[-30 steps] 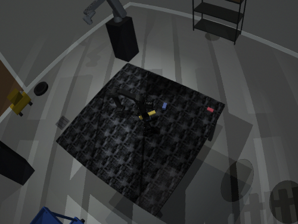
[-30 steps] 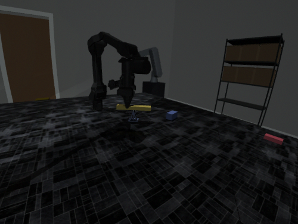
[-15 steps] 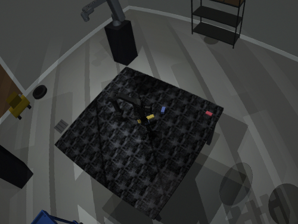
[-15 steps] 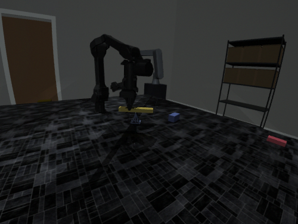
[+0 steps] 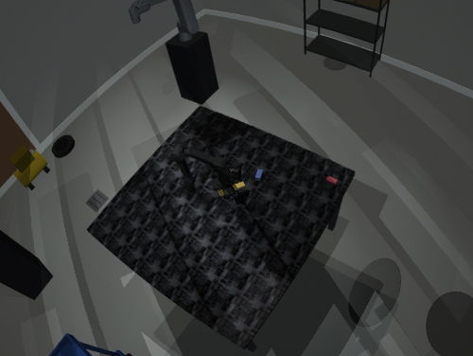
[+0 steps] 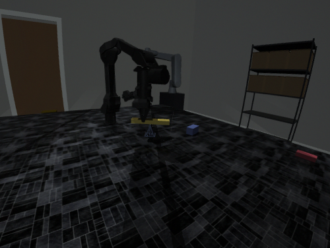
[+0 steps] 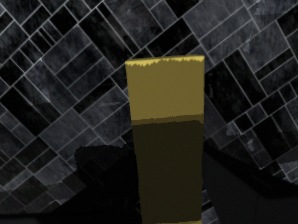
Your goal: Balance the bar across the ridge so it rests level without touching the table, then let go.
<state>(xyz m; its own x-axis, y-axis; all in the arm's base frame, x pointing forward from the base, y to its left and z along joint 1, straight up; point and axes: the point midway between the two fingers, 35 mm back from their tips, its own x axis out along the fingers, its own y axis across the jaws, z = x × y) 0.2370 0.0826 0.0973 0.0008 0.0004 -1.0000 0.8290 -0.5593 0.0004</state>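
Right now the yellow bar is 20 mm to the left of my gripper tip and 20 mm ahead of it. Also, from my gripper tip: red block 500 mm ahead, 420 mm to the left, 50 mm below; then blue cube 220 mm to the left, 80 mm ahead, 50 mm below.
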